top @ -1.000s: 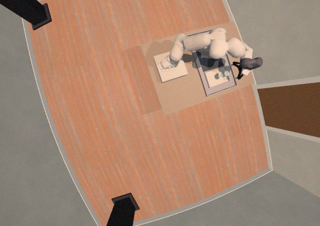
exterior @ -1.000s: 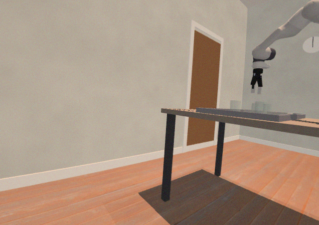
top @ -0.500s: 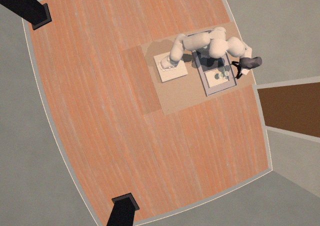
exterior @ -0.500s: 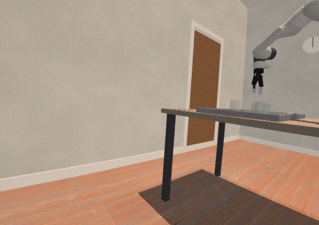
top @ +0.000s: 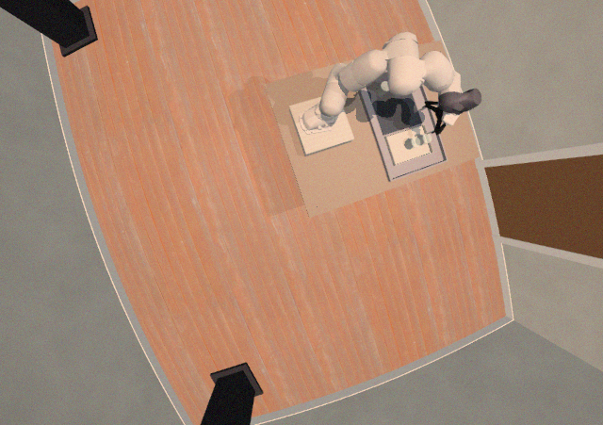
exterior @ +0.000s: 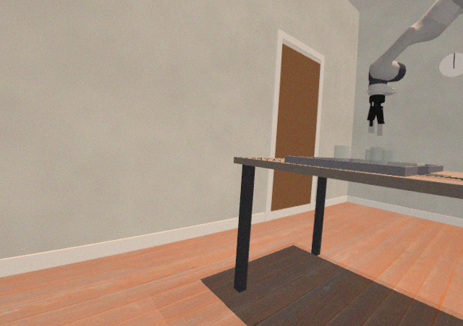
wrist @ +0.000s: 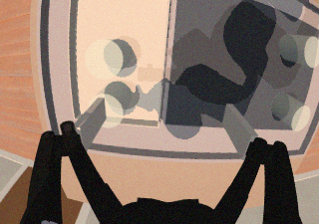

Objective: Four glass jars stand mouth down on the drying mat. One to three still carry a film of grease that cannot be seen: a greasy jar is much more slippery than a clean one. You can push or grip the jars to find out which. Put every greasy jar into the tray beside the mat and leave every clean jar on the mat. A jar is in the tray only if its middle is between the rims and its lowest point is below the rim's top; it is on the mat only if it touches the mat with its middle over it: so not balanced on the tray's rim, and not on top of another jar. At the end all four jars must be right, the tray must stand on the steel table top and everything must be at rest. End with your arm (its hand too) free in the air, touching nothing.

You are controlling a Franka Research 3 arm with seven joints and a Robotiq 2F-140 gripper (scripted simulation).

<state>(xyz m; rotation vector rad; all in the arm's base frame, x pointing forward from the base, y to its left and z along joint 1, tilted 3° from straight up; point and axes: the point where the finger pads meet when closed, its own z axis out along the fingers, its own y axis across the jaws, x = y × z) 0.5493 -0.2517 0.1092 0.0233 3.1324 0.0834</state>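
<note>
Right now my hand is 220 mm to the right of the grey drying mat, 180 mm above it and 30 mm past it. Round my hand: tray: 170 mm below, 100 mm to the right, 50 mm behind.
</note>
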